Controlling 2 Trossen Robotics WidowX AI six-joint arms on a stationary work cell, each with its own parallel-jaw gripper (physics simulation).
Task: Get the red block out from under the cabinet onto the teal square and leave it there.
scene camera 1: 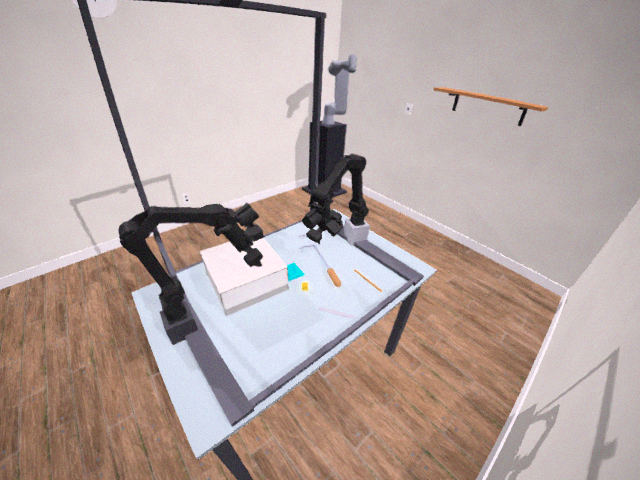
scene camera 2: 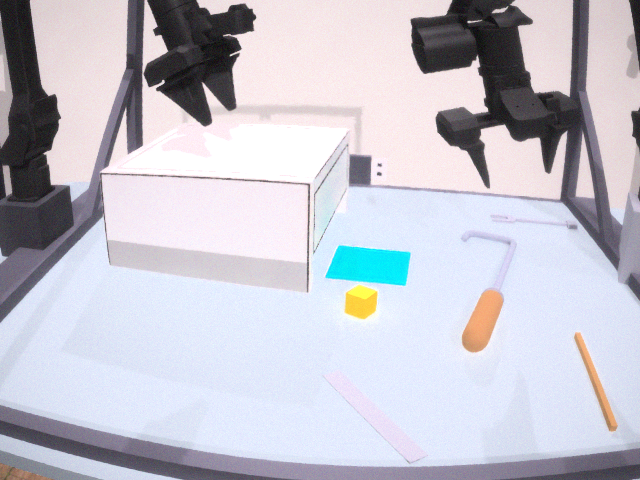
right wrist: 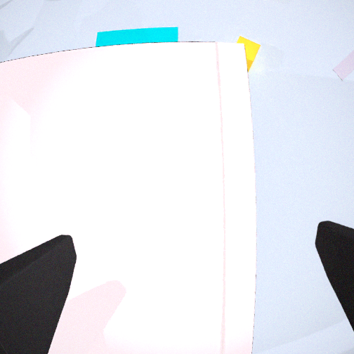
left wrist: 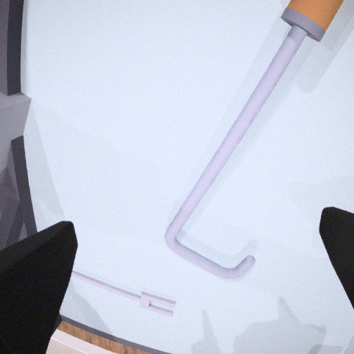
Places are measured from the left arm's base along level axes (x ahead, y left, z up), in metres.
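Pixels of known places: left gripper, between the fingertips: (scene camera 1: 325, 237) (scene camera 2: 518, 179); right gripper, between the fingertips: (scene camera 2: 221, 117); left arm's base, origin of its link: (scene camera 1: 357, 222); right arm's base, origin of its link: (scene camera 1: 176, 315) (scene camera 2: 31, 194).
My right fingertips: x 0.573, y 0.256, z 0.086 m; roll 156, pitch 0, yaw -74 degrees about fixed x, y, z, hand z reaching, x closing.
Observation:
For each thing: its top centre in the pictures, then the offset to it from my right fingertips. "spot": a spot on its surface instead.
- white cabinet, centre of its top: (scene camera 2: 232, 144) (scene camera 1: 242, 258) dz -0.063, dx +0.049, dy -0.098 m
- teal square, a spot on its surface: (scene camera 2: 368, 265) (scene camera 1: 290, 272) spot: dz -0.198, dx -0.157, dy -0.096 m
- yellow cube, centre of its top: (scene camera 2: 361, 292) (scene camera 1: 304, 284) dz -0.174, dx -0.193, dy +0.019 m
- pale strip, centre of its top: (scene camera 2: 372, 413) (scene camera 1: 336, 312) dz -0.198, dx -0.275, dy +0.188 m
- orange stick, centre of its top: (scene camera 2: 594, 374) (scene camera 1: 367, 279) dz -0.192, dx -0.485, dy +0.060 m
- thin forked tool, centre of its top: (scene camera 2: 536, 218) dz -0.191, dx -0.362, dy -0.383 m
The white cabinet (scene camera 1: 253, 293) (scene camera 2: 206, 222) (right wrist: 150, 150) stands on the table. The red block does not show in any view. The teal square (scene camera 1: 294, 271) (scene camera 2: 368, 265) (right wrist: 137, 37) lies flat beside the cabinet's right side in scene camera 2. A hook tool with an orange handle (scene camera 1: 333, 277) (scene camera 2: 483, 320) lies farther right; its bent metal rod (left wrist: 225, 150) shows in the left wrist view. My left gripper (scene camera 2: 518, 178) (left wrist: 200, 229) is open and empty above the hook end. My right gripper (scene camera 2: 220, 116) (right wrist: 197, 243) is open and empty above the cabinet top.
A yellow cube (scene camera 1: 305, 286) (scene camera 2: 360, 301) (right wrist: 250, 48) sits near the teal square. A pale strip (scene camera 1: 336, 312) (scene camera 2: 374, 415) and an orange stick (scene camera 1: 368, 280) (scene camera 2: 595, 381) lie nearer the front. A thin forked tool (scene camera 2: 537, 222) (left wrist: 145, 299) lies behind the hook.

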